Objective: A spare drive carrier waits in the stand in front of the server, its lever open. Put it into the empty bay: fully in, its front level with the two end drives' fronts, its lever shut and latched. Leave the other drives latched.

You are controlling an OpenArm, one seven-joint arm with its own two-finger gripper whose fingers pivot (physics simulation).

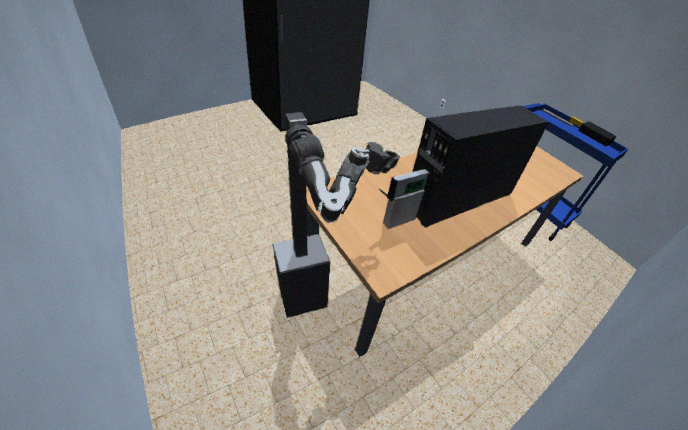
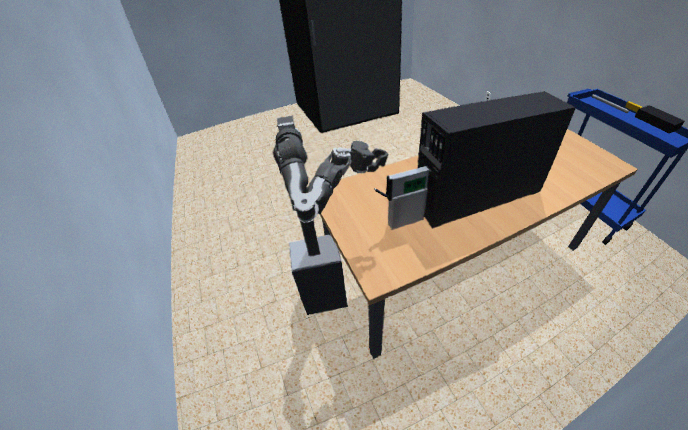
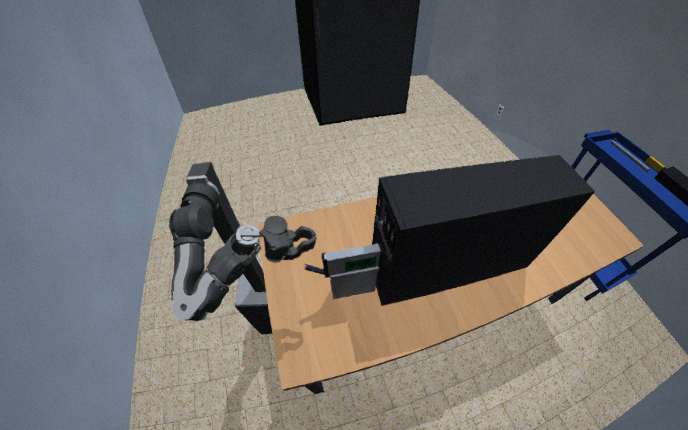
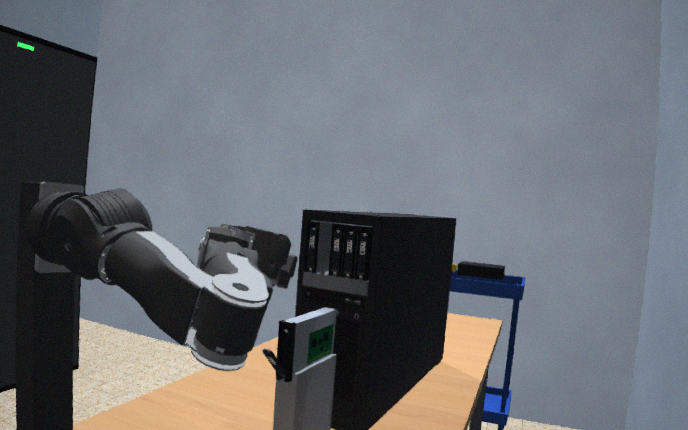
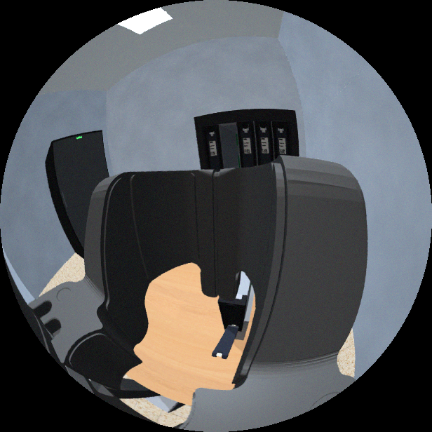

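Note:
The spare carrier stands upright in the grey stand. Its lever sticks out open, away from the server. The empty bay lies between the leftmost drive and three other drives, whose levers look shut. My gripper is shut and empty, in front of the server and above the lever, apart from both.
The wooden table carries stand and server. A blue cart stands behind the table. A tall black cabinet stands farther back.

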